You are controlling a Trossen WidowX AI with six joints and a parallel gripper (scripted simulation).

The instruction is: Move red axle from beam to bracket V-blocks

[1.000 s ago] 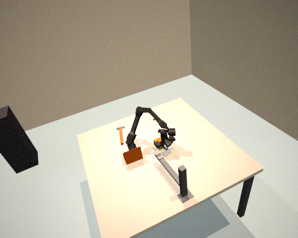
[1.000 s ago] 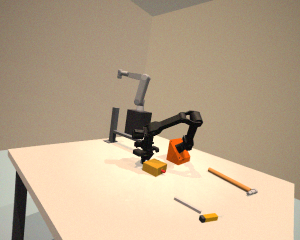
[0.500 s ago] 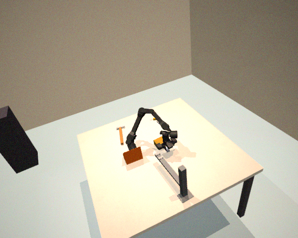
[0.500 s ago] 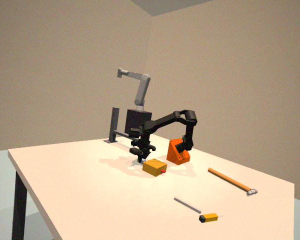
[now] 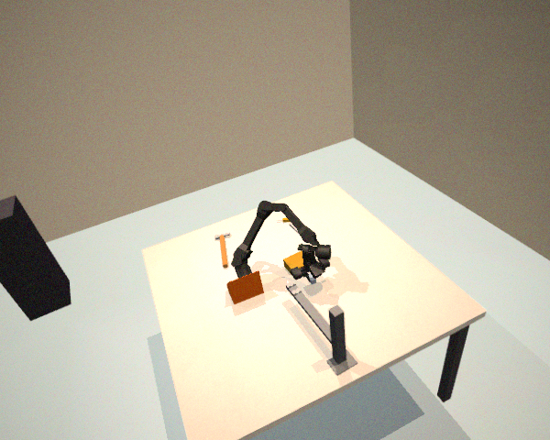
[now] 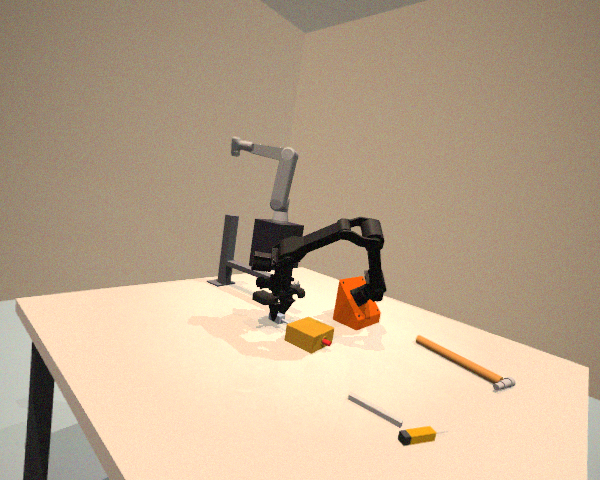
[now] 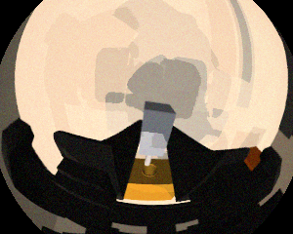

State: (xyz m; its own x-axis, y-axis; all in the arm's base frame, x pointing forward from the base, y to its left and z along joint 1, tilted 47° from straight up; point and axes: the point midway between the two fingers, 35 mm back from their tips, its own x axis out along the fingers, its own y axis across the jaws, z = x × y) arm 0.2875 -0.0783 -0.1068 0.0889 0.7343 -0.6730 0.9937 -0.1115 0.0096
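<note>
The yellow beam is 130 mm to the left of my gripper tip. Also, from my gripper tip: small grey block 20 mm to the left, 10 mm above; grey rod 140 mm ahead, 420 mm to the left, 10 mm below; yellow-handled tool 140 mm ahead, 520 mm to the left, 10 mm below.
</note>
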